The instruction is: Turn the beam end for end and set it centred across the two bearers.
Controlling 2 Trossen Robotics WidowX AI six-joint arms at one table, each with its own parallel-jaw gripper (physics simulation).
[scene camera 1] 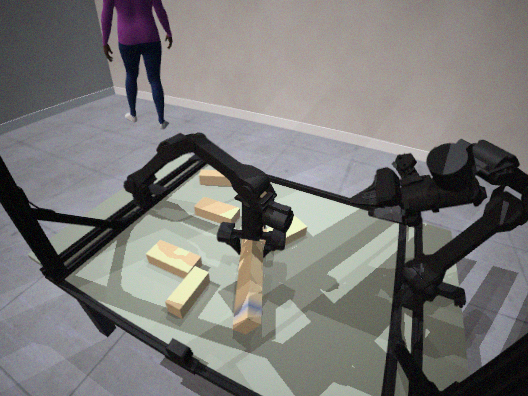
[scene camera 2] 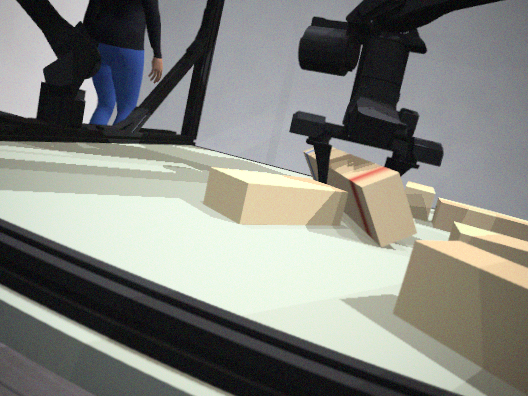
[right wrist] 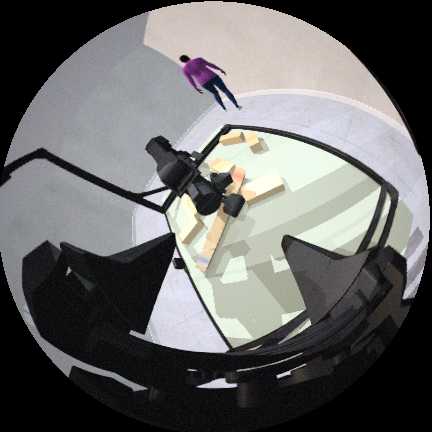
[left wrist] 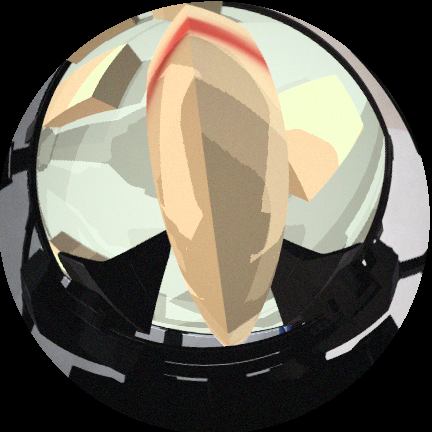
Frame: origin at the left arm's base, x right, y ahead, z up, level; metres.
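Seen in the pictures: left gripper, fingertip midpoint: [scene camera 2: 347, 204]; right gripper, fingertip midpoint: [scene camera 1: 359, 207] [right wrist: 231, 239]; left arm's base, origin of the base link: [scene camera 1: 143, 200]; right arm's base, origin of the base link: [scene camera 1: 409, 299] [scene camera 2: 57, 125].
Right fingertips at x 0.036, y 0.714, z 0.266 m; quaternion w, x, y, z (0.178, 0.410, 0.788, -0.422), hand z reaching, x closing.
Note:
Offsets run from my right fingertips to a thing's middle. "*": to the spot under its first point.
The long wooden beam {dz -0.248, dx +0.049, dy -0.229 m} [scene camera 1: 248, 285] [scene camera 2: 390, 205] [left wrist: 235, 175] [right wrist: 215, 237] is rolled with a long edge upward. Its blue-banded end is toward the front in scene camera 1; its red-banded end is hidden there but shows in the left wrist view. My left gripper [scene camera 1: 252, 242] [scene camera 2: 357, 172] [left wrist: 212, 234] straddles the beam nearer the red end, shut on it; the fingertips are partly hidden. My right gripper [right wrist: 231, 239] is open and empty, high at the right, away from the beam. Several plain wooden blocks lie around; which are the two bearers I cannot tell.
One block {dz -0.266, dx -0.119, dy -0.193 m} [scene camera 1: 295, 230] [scene camera 2: 280, 200] lies close beside the beam's red end. Two blocks {dz -0.266, dx +0.129, dy -0.435 m} [scene camera 1: 175, 257] {dz -0.263, dx +0.197, dy -0.332 m} [scene camera 1: 187, 291] lie close together left of the beam, and two more {dz -0.266, dx -0.112, dy -0.441 m} [scene camera 1: 216, 210] {dz -0.263, dx -0.290, dy -0.551 m} [scene camera 1: 214, 178] lie farther back. A black frame rail {* dz -0.266, dx -0.397, dy -0.188 m} [scene camera 1: 310, 189] [scene camera 2: 150, 320] edges the table.

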